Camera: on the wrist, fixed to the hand. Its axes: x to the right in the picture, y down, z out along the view.
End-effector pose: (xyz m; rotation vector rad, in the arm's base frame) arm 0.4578 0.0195 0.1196 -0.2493 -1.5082 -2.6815
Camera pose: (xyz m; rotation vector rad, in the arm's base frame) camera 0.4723 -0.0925 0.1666 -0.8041 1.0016 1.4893
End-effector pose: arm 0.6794 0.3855 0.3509 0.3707 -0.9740 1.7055
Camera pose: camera 0.6080 0.4241 0.2594 0.7530 -0.2686 0.3155
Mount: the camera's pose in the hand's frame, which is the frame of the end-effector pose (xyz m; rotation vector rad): -0.0099 0.0999 -0.0699 0.0551 0.1421 -1.5502
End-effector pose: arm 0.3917 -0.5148 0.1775 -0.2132 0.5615 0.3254
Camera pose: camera 0.3141 -0.4445 0.1143 -0.5508 0.4065 -1.2131
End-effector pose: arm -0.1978 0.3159 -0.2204 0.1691 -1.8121 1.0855
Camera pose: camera -0.2001 0.4230 -0.2795 1.2319 -0.9769 -0.0024
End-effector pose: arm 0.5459 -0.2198 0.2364 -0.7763 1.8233 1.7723
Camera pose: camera 0.4878 -0.2887 0.3191 -1.6381 0.7159 0.6031
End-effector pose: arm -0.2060 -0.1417 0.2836 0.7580 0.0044 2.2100
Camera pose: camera -0.3053 -0.2015 0.2447 0.3443 0.5349 0.7599
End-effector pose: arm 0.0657 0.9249 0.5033 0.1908 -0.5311 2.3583
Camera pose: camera 0.0069 0.8817 0.4051 0.3028 -0.1022 0.8551
